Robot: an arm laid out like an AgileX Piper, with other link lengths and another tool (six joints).
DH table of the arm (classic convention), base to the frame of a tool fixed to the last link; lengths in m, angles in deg. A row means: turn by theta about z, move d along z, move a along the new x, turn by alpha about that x. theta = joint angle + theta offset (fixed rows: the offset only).
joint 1: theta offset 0; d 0.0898; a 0; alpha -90
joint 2: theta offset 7.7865; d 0; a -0.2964; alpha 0
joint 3: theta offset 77.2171; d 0; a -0.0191; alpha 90
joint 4: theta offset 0; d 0.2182; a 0; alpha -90
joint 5: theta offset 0; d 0; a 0; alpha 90
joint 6: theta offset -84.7; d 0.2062; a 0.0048; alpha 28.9
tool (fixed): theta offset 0; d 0.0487; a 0; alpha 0
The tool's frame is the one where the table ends.
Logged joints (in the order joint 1, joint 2, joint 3, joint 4, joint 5, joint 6), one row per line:
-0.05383 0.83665 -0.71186 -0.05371 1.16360 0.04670
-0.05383 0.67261 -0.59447 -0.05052 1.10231 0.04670
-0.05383 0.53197 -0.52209 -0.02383 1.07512 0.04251
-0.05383 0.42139 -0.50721 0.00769 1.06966 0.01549
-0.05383 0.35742 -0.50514 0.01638 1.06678 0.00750
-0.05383 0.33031 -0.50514 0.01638 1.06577 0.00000
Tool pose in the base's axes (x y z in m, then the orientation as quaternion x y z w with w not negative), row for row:
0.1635 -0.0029 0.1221 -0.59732 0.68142 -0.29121 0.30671
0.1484 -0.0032 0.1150 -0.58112 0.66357 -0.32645 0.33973
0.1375 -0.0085 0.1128 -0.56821 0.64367 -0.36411 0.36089
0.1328 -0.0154 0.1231 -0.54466 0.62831 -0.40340 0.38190
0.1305 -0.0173 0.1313 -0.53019 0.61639 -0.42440 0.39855
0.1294 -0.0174 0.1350 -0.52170 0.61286 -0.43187 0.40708
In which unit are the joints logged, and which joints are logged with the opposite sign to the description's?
The joints are logged in radians. Opposite sign: joint 4, joint 6.
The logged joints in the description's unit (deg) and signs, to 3 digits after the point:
-3.084 47.937 -40.787 3.077 66.669 -2.676
-3.084 38.538 -34.061 2.895 63.158 -2.676
-3.084 30.480 -29.914 1.365 61.600 -2.436
-3.084 24.144 -29.061 -0.441 61.287 -0.888
-3.084 20.479 -28.942 -0.939 61.122 -0.430
-3.084 18.925 -28.942 -0.939 61.064 0.000

